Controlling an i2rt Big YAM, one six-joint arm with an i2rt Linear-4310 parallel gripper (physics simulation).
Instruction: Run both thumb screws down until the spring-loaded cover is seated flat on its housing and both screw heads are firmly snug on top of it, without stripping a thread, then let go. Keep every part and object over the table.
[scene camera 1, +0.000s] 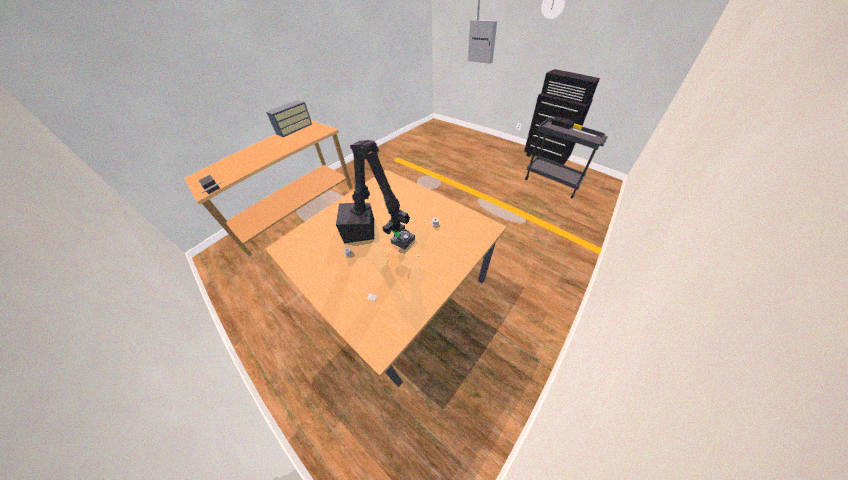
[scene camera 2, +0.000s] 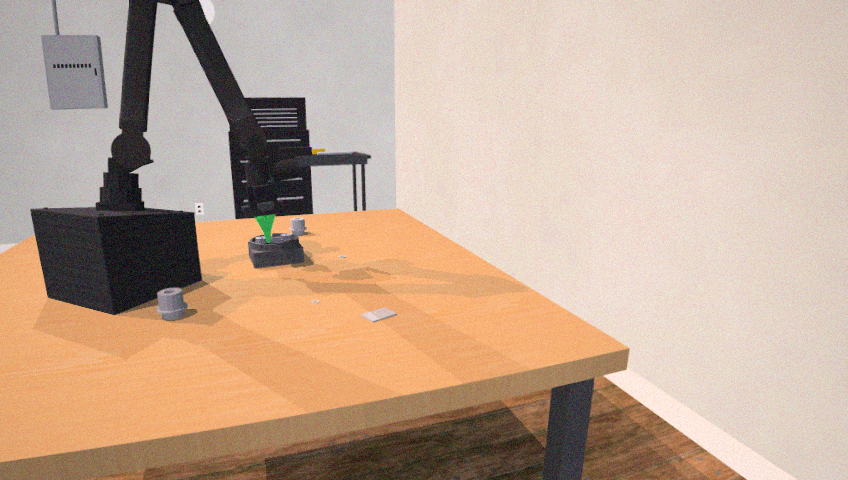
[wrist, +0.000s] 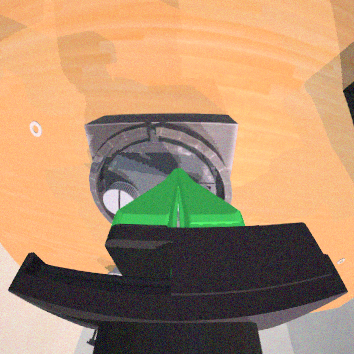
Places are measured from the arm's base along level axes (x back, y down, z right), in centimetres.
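Where they show: gripper, fingertip midpoint: (scene camera 1: 398, 236) (scene camera 2: 268, 242) (wrist: 177, 174); arm's base, origin of the base link: (scene camera 1: 360, 209) (scene camera 2: 121, 208).
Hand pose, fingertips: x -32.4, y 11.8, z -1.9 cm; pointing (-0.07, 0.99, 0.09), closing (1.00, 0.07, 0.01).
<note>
Things, the pixels of their top centre, and the offset from my fingertips. "spot": a spot on its surface instead. Level surfaces: height alone.
- dark grey housing, middle of its top: (wrist: 156, 200) (scene camera 2: 274, 238) (scene camera 1: 402, 235) dy -0.3, dx -1.7, dz -2.4 cm
- grey cover, surface spot: (wrist: 200, 167) spot: dy +0.4, dx +1.7, dz +0.6 cm
- thumb screw, middle of its top: (wrist: 118, 203) dy -1.1, dx -4.9, dz -2.5 cm
- table, its level: dy +5.3 cm
- pale flat plate, middle of its top: (scene camera 2: 378, 313) (scene camera 1: 372, 297) dy +5.0, dx -14.5, dz +43.5 cm
The dark grey housing (scene camera 1: 402, 242) (scene camera 2: 276, 256) (wrist: 220, 134) stands on the table, with a round raised rim. Inside the rim lies the grey cover (wrist: 200, 167), partly in shadow; whether it sits flat cannot be told. One thumb screw (wrist: 118, 199), with a pale slotted head and knurled side, stands at the cover's left in the wrist view. The other screw cannot be made out there; the fingers and gripper body hide part of the cover. My gripper (scene camera 1: 397, 234) (scene camera 2: 268, 239) (wrist: 177, 174) is shut and empty, its green fingertips together over the cover, to the right of the visible screw in the wrist view.
Two grey flanged cylinders (scene camera 1: 348, 252) (scene camera 1: 435, 222) (scene camera 2: 171, 303) (scene camera 2: 298, 226) stand on the table (scene camera 1: 333, 285) on either side of the housing. A pale flat plate (scene camera 1: 371, 297) (scene camera 2: 379, 314) and small washers (scene camera 2: 342, 256) (scene camera 2: 315, 302) (wrist: 35, 129) lie on it. The black robot base (scene camera 1: 355, 223) (scene camera 2: 148, 261) is near the housing.
</note>
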